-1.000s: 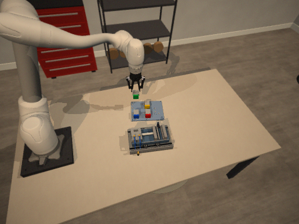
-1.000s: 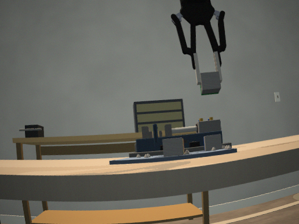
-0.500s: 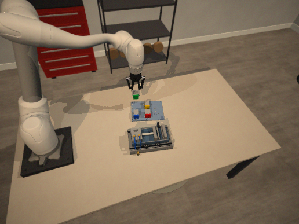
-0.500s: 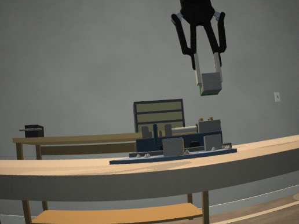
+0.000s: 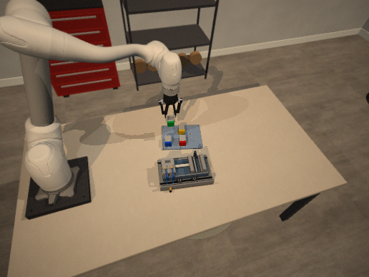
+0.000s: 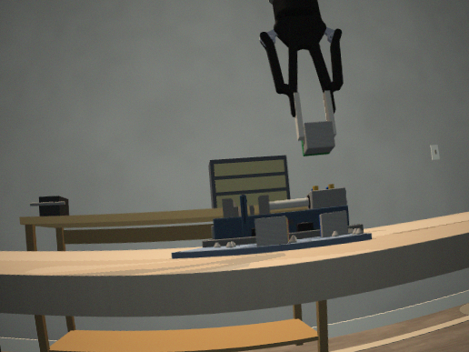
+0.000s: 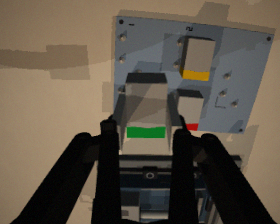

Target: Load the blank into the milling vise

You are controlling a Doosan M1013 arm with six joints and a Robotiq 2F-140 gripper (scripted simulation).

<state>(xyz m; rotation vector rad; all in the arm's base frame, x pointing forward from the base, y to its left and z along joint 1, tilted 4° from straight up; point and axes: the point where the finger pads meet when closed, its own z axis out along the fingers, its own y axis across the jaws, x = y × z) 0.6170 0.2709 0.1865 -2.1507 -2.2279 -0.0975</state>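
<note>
Right now the moving jaw is 27 cm to the right of my hand, 11 cm below it and 9 cm ahead of it. From my hand the other things lie so: green-ended blank: 3 cm below; then blue-ended blank: 16 cm below, 6 cm to the right, 2 cm behind; then yellow-ended blank: 16 cm below, 8 cm ahead, 3 cm to the left.
</note>
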